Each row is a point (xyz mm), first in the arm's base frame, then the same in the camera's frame.
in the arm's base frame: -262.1 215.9 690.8
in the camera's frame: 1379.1 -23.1 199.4
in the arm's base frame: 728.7 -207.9 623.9
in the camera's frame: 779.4 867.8 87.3
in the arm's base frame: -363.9 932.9 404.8
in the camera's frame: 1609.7 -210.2 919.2
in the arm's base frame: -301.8 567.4 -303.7
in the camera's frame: 843.8 -416.9 1019.4
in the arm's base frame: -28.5 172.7 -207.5
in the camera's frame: 604.0 -134.0 699.7
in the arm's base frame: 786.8 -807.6 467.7
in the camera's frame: 296.2 854.8 -304.8
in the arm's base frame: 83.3 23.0 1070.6
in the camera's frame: 1448.3 433.8 -96.0
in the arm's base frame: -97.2 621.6 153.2
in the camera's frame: 1157.6 -58.9 855.5
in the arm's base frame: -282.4 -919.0 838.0
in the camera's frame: 838.9 -7.3 -809.6
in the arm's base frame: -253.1 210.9 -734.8
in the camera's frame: 296.7 -534.8 973.3
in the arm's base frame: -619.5 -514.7 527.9
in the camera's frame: 942.2 -427.5 -378.3
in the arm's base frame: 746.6 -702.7 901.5
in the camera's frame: 697.0 977.4 -463.5
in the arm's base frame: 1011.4 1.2 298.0
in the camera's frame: 567.8 1015.6 491.4
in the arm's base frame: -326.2 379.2 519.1
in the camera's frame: 1363.6 -142.7 413.2
